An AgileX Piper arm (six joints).
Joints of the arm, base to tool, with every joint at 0 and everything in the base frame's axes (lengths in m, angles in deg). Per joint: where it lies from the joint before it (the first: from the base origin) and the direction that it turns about. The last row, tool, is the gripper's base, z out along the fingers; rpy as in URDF.
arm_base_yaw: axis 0 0 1 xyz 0 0 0.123
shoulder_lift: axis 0 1 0 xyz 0 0 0
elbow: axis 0 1 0 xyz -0.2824 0 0.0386
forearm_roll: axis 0.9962 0 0.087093 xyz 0.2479 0 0.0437
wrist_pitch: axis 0 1 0 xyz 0 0 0
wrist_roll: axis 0.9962 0 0.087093 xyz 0.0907 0 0.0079
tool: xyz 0 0 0 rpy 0 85 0
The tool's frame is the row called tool.
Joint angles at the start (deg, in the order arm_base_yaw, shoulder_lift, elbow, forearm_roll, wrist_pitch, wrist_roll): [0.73 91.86 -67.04 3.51 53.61 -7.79]
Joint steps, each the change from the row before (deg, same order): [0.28 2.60 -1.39 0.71 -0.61 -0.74]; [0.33 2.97 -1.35 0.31 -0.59 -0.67]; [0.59 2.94 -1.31 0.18 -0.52 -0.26]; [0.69 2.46 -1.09 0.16 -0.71 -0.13]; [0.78 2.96 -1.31 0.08 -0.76 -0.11]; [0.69 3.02 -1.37 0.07 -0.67 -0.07]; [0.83 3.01 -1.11 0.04 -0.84 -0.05]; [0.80 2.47 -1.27 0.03 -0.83 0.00]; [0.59 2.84 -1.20 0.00 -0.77 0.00]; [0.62 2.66 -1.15 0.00 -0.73 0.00]
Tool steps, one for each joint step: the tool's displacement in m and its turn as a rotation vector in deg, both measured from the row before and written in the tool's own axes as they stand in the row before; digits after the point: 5 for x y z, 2 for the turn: [-0.00786 0.00117 0.01054 -0.68 0.52 -0.52]; [-0.00742 0.00074 0.01338 -0.42 1.00 -0.70]; [-0.00695 0.00215 0.01382 -0.39 1.10 -0.62]; [-0.00612 0.00299 0.01194 -0.33 0.66 -0.61]; [-0.00678 0.00330 0.01474 -0.30 0.91 -0.71]; [-0.00643 0.00283 0.01527 -0.27 0.99 -0.59]; [-0.00528 0.00386 0.01654 -0.26 1.09 -0.71]; [-0.00587 0.00395 0.01262 -0.16 0.40 -0.69]; [-0.00468 0.00250 0.01562 -0.15 0.89 -0.47]; [-0.00419 0.00290 0.01483 -0.14 0.81 -0.51]
